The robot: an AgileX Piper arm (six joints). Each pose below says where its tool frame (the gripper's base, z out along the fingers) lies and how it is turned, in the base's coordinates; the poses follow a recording.
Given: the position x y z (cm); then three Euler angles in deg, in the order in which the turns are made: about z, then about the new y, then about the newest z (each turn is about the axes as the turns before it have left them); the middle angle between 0 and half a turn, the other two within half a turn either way.
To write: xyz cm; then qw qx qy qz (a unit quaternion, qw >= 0). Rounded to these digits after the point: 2 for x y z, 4 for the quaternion.
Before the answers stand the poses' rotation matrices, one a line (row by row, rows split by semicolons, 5 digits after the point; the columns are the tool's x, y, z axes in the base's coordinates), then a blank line. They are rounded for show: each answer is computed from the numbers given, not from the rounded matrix.
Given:
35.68 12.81 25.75 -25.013 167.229 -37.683
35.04 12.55 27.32 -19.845 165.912 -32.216
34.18 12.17 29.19 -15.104 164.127 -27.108
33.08 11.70 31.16 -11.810 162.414 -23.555
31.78 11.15 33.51 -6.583 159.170 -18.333
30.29 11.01 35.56 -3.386 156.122 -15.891
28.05 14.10 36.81 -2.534 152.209 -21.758
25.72 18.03 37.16 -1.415 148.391 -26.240
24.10 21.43 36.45 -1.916 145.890 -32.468
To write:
-0.95791 -0.20563 0.20032; -0.22761 0.96926 -0.09347; -0.17494 -0.13513 -0.97526
-0.95285 -0.19916 0.22896; -0.22288 0.97134 -0.08263; -0.20594 -0.12977 -0.96992
-0.94536 -0.19121 0.26406; -0.21682 0.97361 -0.07127; -0.24346 -0.12463 -0.96187
-0.93713 -0.18527 0.29574; -0.21232 0.97524 -0.06184; -0.27696 -0.12074 -0.95326
-0.91741 -0.18322 0.35325; -0.21075 0.97669 -0.04077; -0.33755 -0.11185 -0.93464
-0.89410 -0.19313 0.40408; -0.22139 0.97489 -0.02391; -0.38932 -0.11083 -0.91441
-0.83721 -0.28655 0.46579; -0.33400 0.94235 -0.02061; -0.43303 -0.17283 -0.88465
-0.77457 -0.35428 0.52396; -0.42313 0.90597 -0.01294; -0.47011 -0.23173 -0.85164
-0.71610 -0.41602 0.56047; -0.51317 0.85808 -0.01875; -0.47313 -0.30104 -0.82796

35.68 12.81 25.75 0.0950 -0.1097 0.9877 -0.0579
35.04 12.55 27.32 0.1102 -0.1069 0.9867 -0.0538
34.18 12.17 29.19 0.1288 -0.1036 0.9850 -0.0497
33.08 11.70 31.16 0.1456 -0.1011 0.9831 -0.0464
31.78 11.15 33.51 0.1765 -0.1007 0.9784 -0.0390
30.29 11.01 35.56 0.2039 -0.1066 0.9725 -0.0346
28.05 14.10 36.81 0.2348 -0.1621 0.9571 -0.0505
25.72 18.03 37.16 0.2645 -0.2068 0.9397 -0.0651
24.10 21.43 36.45 0.2802 -0.2519 0.9222 -0.0867

